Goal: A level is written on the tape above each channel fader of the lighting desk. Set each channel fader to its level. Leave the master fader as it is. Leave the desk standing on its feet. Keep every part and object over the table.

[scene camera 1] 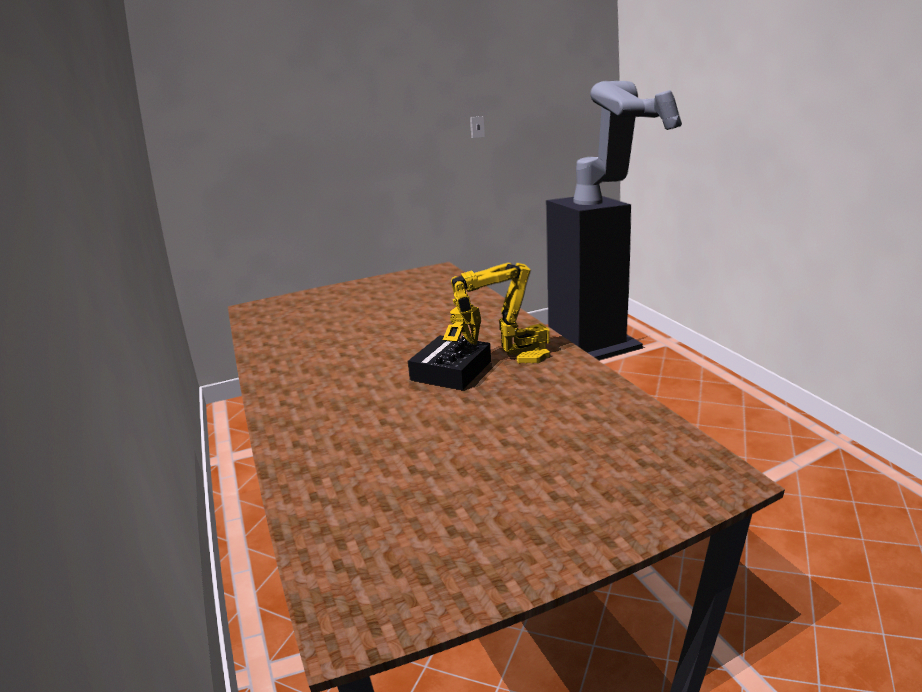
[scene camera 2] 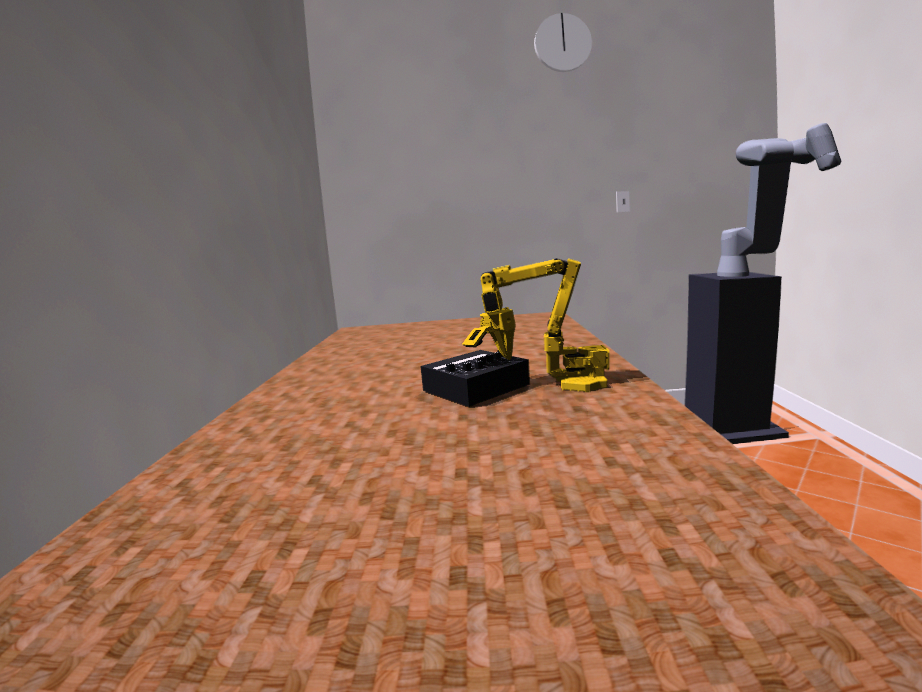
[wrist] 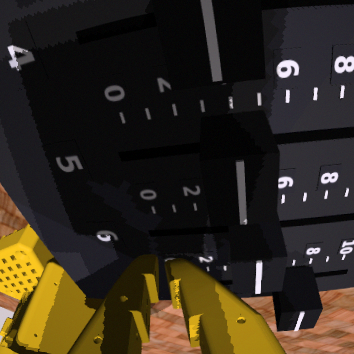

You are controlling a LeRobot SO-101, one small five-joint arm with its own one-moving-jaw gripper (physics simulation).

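Places are measured from the arm's base along level axes (x ahead, y left, z up), in centimetres.
Where they show: hand, tool point: [scene camera 1: 474, 343] [scene camera 2: 508, 357] [wrist: 156, 271]; arm's base, link origin: [scene camera 1: 521, 356] [scene camera 2: 571, 383].
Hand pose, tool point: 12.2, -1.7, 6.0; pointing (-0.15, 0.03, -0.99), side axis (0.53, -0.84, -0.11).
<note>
Each offset is from my tool point to the top centre of the thing, as dx, dy, dz. "pt": to the spot under its first point. Level surfaces: height alone.
The black lighting desk {+6.8, +0.5, +0.9} [scene camera 1: 437, 376] [scene camera 2: 445, 386] [wrist: 95, 205] stands flat on the table. Its white tape {pt +10.5, -0.3, -0.4} [scene camera 1: 434, 353] [scene camera 2: 461, 362] is too small to read and does not show in the wrist view. In the wrist view, a large fader cap {+5.3, +2.0, +0.8} [wrist: 235, 45] is at the top, with a second cap {+3.8, +0.4, +0.8} [wrist: 257, 187] below it, both between their 2 and 6 marks. A third cap {+2.2, -1.2, +0.8} [wrist: 247, 275] and a small end cap {+1.1, -3.5, +0.8} [wrist: 287, 305] are lower right. My gripper [scene camera 1: 472, 343] [scene camera 2: 509, 358] [wrist: 162, 260] is shut and empty, its tips low over the desk's lower end, left of the third cap.
The arm's yellow base [scene camera 1: 525, 339] [scene camera 2: 584, 362] stands right of the desk near the edge of the wooden table {dz -6.0} [scene camera 1: 476, 476] [scene camera 2: 461, 521]. A grey robot arm [scene camera 1: 616, 141] [scene camera 2: 770, 197] stands on a dark pedestal [scene camera 1: 588, 275] [scene camera 2: 733, 350] beyond that edge.
</note>
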